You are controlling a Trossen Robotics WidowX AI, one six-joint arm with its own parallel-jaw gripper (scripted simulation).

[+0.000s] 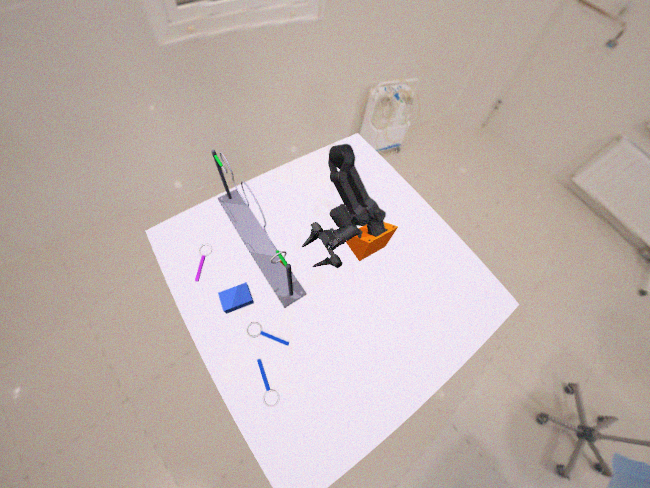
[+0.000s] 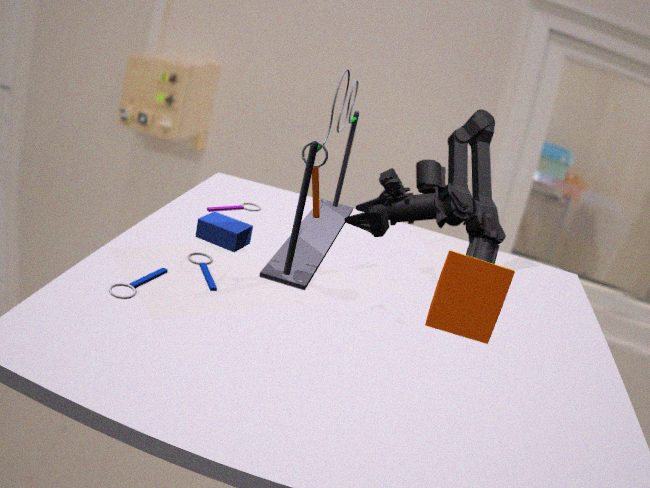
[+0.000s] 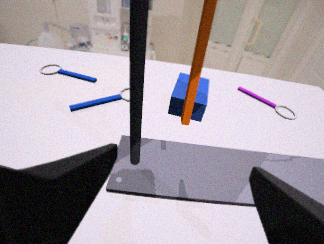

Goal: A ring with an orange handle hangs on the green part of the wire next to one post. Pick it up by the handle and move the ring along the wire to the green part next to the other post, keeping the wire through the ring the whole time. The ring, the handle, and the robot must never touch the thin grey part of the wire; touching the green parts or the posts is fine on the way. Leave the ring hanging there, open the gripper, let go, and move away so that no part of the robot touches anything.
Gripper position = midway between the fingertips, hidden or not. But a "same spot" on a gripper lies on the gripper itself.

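The gripper is visible in image 1, in image 3 and in image 2 [350, 213]. A blue block is visible in image 1, in image 3 and in image 2 [226, 232]. On the gripper, [image 3: 54, 195] and [image 1: 324, 259] are one and the same spot. On the blue block, [image 1: 239, 296] and [image 3: 186, 89] are one and the same spot.
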